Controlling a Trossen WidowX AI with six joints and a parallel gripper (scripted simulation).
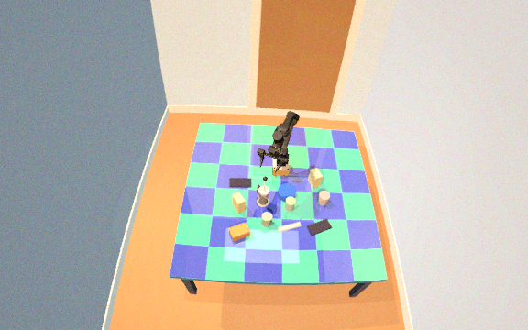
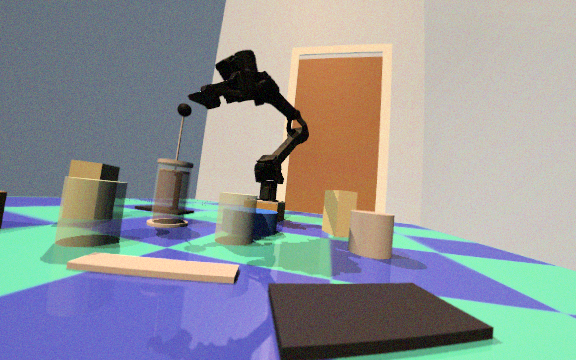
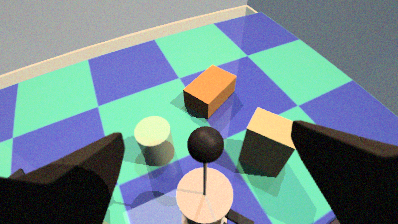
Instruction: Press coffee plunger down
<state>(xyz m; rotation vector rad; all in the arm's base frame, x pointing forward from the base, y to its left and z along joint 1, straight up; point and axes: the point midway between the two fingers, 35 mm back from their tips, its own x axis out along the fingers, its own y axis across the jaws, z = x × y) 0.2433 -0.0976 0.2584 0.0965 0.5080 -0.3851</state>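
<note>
The coffee press lies 18 cm below my gripper tip, 2 cm to the right of it and 1 cm ahead of it. The rest, counted from my gripper tip: blue cylinder (28 cm below, 15 cm to the left, 4 cm behind); then orange box (28 cm below, 26 cm ahead, 15 cm to the right).
</note>
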